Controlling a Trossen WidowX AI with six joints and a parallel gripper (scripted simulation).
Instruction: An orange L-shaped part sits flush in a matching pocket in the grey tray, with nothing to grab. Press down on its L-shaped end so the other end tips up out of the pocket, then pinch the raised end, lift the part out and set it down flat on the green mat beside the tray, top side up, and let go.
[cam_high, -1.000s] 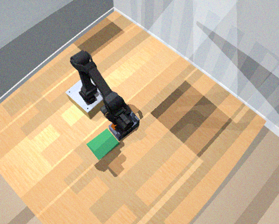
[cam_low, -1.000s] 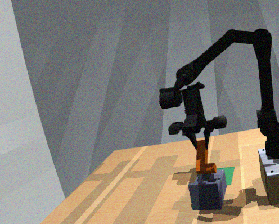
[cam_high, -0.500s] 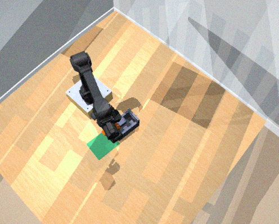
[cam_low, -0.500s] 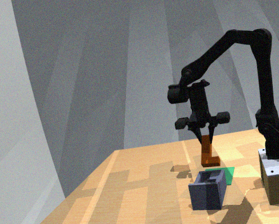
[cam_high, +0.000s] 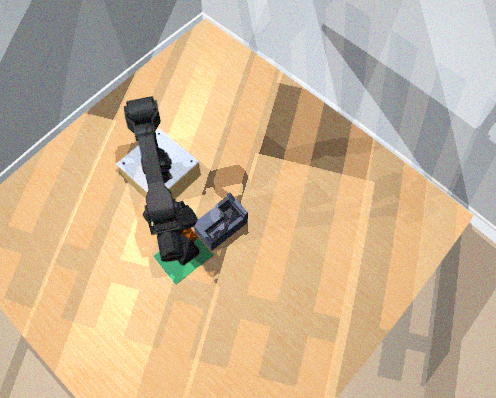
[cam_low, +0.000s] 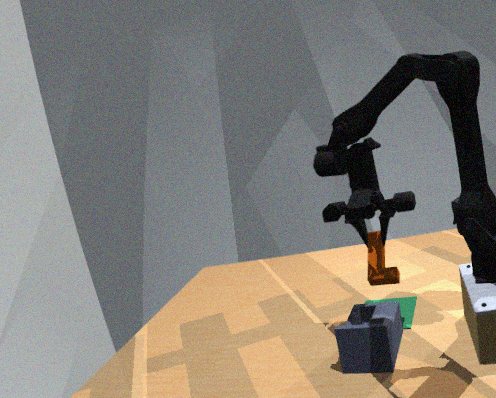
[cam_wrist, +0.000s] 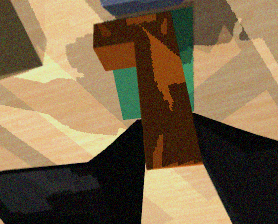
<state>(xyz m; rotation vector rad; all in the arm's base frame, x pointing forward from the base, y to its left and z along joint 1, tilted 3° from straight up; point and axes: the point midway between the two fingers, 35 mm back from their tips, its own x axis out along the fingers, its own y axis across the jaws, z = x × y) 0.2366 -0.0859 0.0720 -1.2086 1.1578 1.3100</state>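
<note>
My gripper tip is 170 mm above the green mat and 10 mm to the right of it. The rest, counted from my gripper tip: orange L-shaped part (30 mm to the left, 30 mm below, 20 mm behind).
</note>
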